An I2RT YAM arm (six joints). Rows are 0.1 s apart.
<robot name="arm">
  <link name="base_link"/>
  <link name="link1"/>
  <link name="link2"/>
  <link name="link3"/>
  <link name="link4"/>
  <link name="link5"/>
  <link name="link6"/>
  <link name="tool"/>
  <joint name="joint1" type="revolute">
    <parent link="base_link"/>
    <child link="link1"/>
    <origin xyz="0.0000 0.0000 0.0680" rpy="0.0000 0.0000 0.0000"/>
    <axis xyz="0 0 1"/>
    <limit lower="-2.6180" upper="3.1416"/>
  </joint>
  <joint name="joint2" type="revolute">
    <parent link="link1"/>
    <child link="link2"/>
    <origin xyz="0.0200 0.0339 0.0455" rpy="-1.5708 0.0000 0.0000"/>
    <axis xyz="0 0 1"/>
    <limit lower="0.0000" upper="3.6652"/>
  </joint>
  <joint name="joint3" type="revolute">
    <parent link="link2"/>
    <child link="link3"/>
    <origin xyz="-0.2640 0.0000 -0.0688" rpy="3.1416 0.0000 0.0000"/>
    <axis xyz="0 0 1"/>
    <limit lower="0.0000" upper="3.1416"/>
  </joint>
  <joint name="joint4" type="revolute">
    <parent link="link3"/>
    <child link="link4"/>
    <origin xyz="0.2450 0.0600 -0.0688" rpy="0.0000 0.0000 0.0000"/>
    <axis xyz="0 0 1"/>
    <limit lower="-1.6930" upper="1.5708"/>
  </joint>
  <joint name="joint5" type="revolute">
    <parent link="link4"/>
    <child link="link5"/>
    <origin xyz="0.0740 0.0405 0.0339" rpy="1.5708 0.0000 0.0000"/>
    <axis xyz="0 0 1"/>
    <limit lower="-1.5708" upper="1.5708"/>
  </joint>
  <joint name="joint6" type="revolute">
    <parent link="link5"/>
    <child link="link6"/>
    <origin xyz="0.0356 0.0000 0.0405" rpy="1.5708 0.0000 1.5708"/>
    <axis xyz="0 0 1"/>
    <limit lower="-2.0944" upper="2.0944"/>
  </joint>
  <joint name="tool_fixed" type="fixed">
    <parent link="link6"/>
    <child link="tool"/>
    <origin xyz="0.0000 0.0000 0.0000" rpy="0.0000 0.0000 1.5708"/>
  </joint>
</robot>
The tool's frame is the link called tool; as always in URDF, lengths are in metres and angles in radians.
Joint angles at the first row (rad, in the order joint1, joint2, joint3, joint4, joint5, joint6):
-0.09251, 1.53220, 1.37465, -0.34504, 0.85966, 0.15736
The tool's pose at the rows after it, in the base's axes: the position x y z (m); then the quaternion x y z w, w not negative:
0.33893 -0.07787 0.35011 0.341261 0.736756 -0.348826 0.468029
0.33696 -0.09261 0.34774 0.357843 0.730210 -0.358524 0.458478
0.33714 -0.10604 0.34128 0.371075 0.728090 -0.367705 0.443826
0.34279 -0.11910 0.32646 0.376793 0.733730 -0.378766 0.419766
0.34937 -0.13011 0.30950 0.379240 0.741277 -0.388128 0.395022
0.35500 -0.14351 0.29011 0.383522 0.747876 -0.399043 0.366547
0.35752 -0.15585 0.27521 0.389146 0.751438 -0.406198 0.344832
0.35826 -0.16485 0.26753 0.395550 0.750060 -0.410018 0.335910
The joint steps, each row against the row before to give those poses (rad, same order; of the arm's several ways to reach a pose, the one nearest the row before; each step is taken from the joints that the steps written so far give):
-0.05568, 0.00229, -0.00001, -0.00496, 0.00000, 0.03663
-0.04274, 0.00725, 0.00000, 0.00001, 0.00037, 0.00495
-0.03738, 0.01829, 0.00000, -0.00498, 0.00001, 0.00725
-0.03166, 0.04352, 0.00004, -0.00192, 0.00000, 0.00000
-0.02405, 0.04881, -0.00002, -0.00037, 0.00075, -0.00039
-0.02937, 0.05457, 0.00001, 0.00040, 0.00344, 0.00000
-0.02823, 0.04119, -0.00002, 0.00229, -0.00038, 0.00076
-0.02098, 0.02286, -0.00001, 0.01143, -0.00077, 0.00038

